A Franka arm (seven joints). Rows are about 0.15 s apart.
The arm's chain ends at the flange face. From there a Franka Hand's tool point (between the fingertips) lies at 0.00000 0.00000 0.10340 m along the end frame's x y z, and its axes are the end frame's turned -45 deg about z.
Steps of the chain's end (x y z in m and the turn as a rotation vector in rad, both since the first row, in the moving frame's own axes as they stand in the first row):
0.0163, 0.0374, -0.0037, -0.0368, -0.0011, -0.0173
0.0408, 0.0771, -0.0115, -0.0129, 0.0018, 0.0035
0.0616, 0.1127, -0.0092, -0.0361, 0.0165, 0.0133
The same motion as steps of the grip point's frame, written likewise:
-0.0177, 0.0406, -0.0038, -0.0252, -0.0268, -0.0173
-0.0265, 0.0844, -0.0115, -0.0104, -0.0078, 0.0035
-0.0376, 0.1271, -0.0093, -0.0372, -0.0139, 0.0133

